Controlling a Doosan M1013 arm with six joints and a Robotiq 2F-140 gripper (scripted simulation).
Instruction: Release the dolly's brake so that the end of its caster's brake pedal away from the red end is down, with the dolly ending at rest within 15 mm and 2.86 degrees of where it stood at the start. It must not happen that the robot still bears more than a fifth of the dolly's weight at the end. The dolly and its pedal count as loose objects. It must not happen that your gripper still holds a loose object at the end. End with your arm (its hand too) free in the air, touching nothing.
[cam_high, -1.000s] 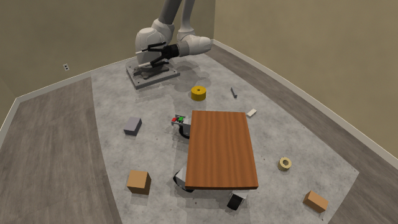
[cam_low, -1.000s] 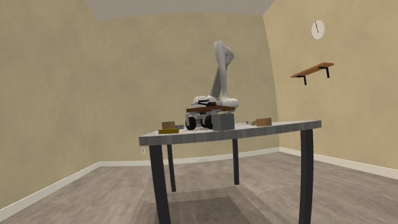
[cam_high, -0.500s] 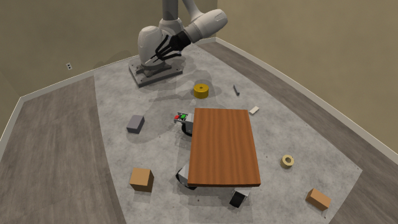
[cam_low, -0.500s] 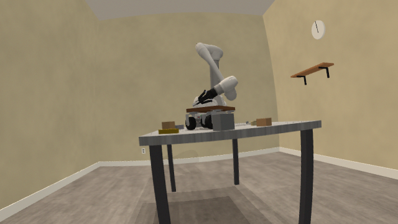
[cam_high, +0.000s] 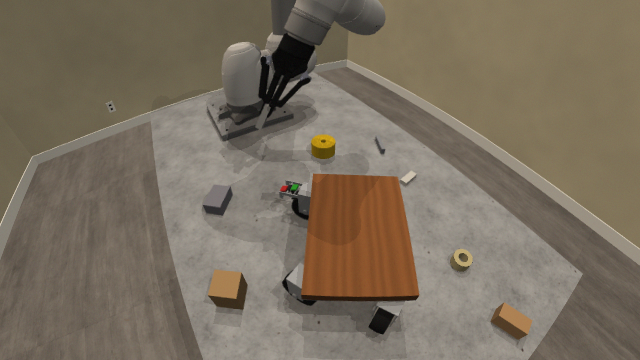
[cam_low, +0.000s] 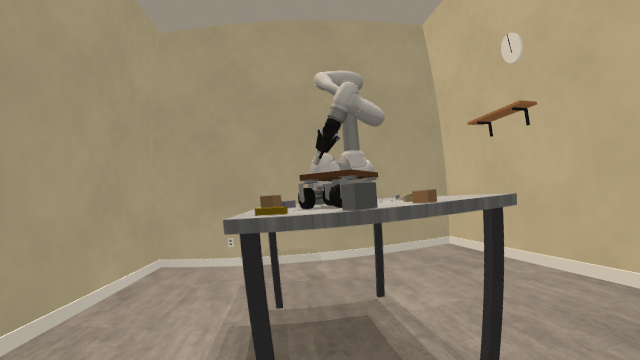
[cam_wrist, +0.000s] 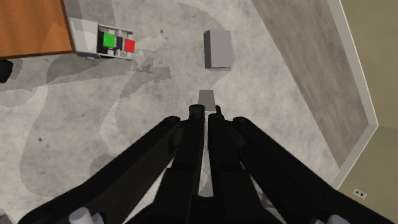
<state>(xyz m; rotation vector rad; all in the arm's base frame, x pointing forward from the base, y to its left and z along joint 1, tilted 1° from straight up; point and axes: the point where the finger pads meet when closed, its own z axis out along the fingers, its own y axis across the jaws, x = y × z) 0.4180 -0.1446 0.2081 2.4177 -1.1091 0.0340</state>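
Now: the brake pedal 15 cm below my hand, 12 cm ahead of it and 2 cm to the right of it. Also, from my hand: grey block 21 cm below, 16 cm to the right, 4 cm behind; grey bar 38 cm to the left, 22 cm below, 8 cm ahead; yellow cylinder 21 cm to the left, 21 cm below, 3 cm behind.
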